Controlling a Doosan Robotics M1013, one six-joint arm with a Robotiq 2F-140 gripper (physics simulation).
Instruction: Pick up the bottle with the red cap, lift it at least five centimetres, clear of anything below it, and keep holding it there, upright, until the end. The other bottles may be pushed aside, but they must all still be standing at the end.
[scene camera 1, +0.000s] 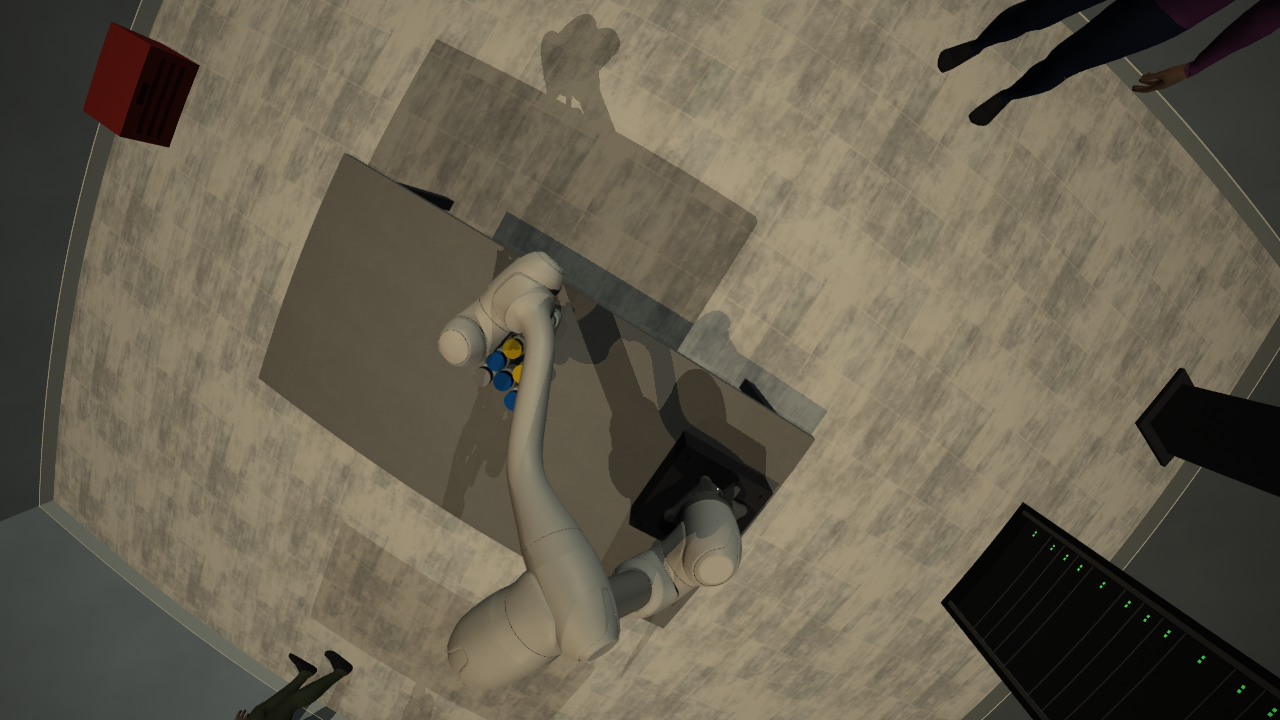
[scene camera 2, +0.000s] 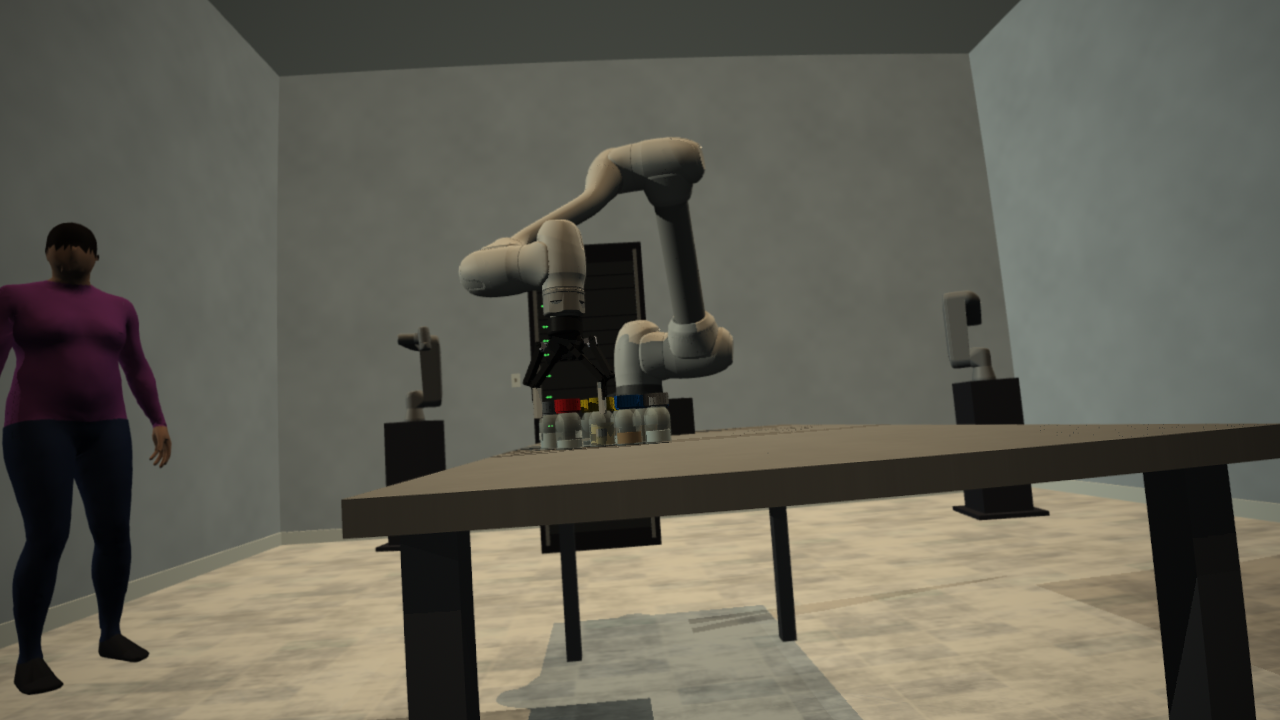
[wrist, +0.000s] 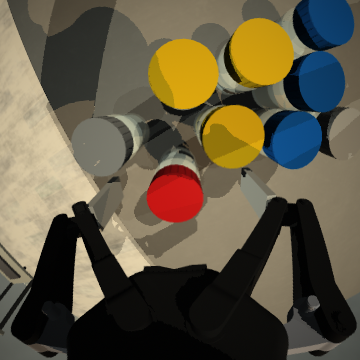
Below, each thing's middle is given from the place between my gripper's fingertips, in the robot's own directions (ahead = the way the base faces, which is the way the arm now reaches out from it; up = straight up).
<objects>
The red-capped bottle (wrist: 174, 194) is 20 mm below my hand. Round my hand: yellow-capped bottle (scene camera 2: 601, 426) (60 mm to the left, 40 mm behind, 20 mm below).
</objects>
